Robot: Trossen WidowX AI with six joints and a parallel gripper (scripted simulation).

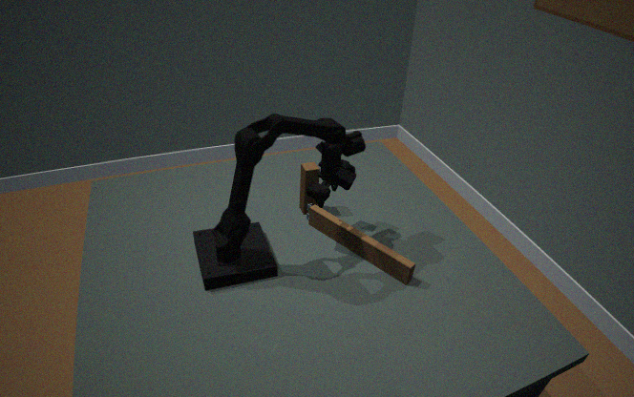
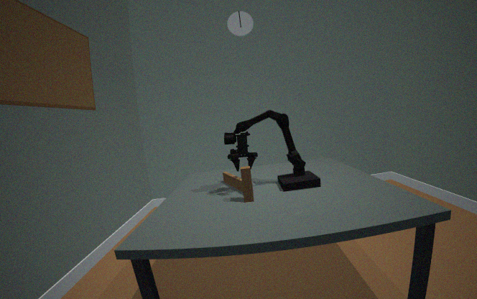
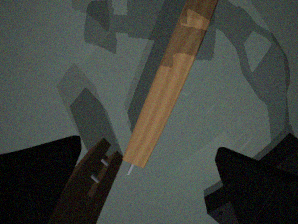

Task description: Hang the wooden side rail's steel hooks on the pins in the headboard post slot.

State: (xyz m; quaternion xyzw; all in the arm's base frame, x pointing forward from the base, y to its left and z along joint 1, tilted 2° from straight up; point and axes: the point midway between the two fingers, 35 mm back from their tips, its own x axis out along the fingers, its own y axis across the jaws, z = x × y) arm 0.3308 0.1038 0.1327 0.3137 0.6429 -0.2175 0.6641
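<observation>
The headboard post is 2 cm behind my gripper tip, 13 cm to the left of it and 4 cm below it.
</observation>
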